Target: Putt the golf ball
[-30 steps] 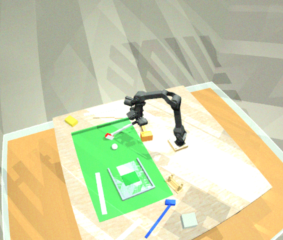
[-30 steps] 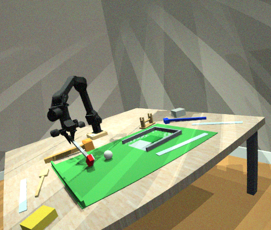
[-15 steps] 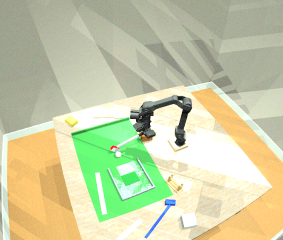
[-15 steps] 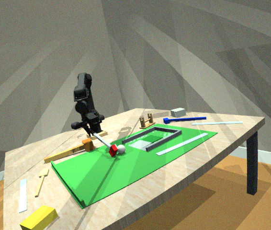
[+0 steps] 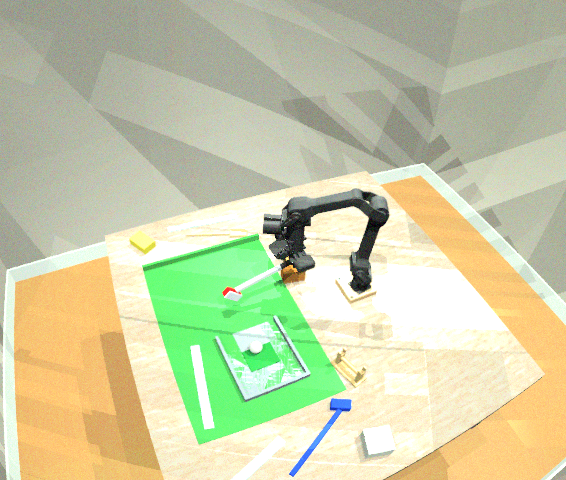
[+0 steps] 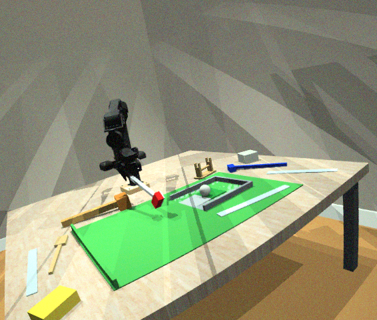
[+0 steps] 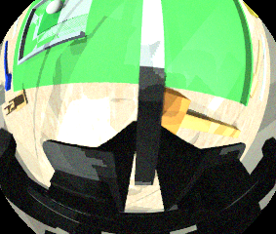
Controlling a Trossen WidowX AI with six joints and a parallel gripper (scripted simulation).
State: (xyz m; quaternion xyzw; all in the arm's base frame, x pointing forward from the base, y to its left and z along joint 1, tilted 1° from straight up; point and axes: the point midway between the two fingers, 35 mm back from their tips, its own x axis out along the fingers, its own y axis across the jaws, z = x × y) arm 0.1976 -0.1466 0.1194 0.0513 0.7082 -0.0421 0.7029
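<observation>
Right now the red putter is 120 mm ahead of my gripper tip, 10 mm to the right of it and 10 mm below it. The rest, counted from my gripper tip: white golf ball (250 mm ahead, 170 mm to the left, 80 mm below); green mat (270 mm ahead, 40 mm to the left, 110 mm below); wooden stand (50 mm ahead, 390 mm to the left, 70 mm below).
</observation>
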